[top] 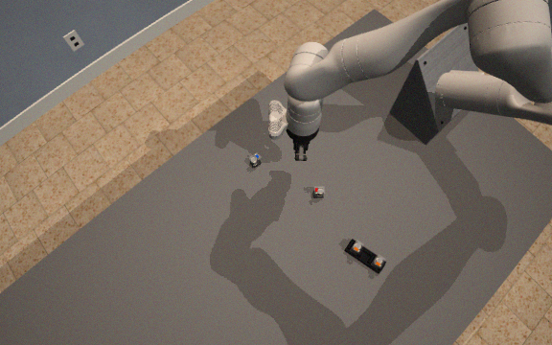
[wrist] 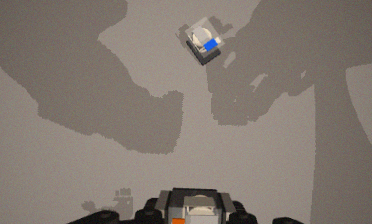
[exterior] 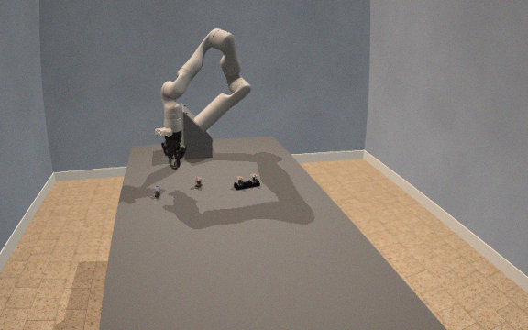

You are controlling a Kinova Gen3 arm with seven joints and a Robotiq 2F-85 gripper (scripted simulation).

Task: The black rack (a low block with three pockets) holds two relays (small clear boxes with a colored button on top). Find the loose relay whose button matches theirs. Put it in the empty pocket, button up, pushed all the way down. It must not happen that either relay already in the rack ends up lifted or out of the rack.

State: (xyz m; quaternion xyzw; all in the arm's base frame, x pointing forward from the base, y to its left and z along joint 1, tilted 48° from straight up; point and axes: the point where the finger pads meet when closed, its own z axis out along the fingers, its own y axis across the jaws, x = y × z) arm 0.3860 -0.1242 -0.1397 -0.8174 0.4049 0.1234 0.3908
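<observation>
The black rack is 300 mm to the left of my hand, 110 mm below it and 70 mm ahead of it.
</observation>
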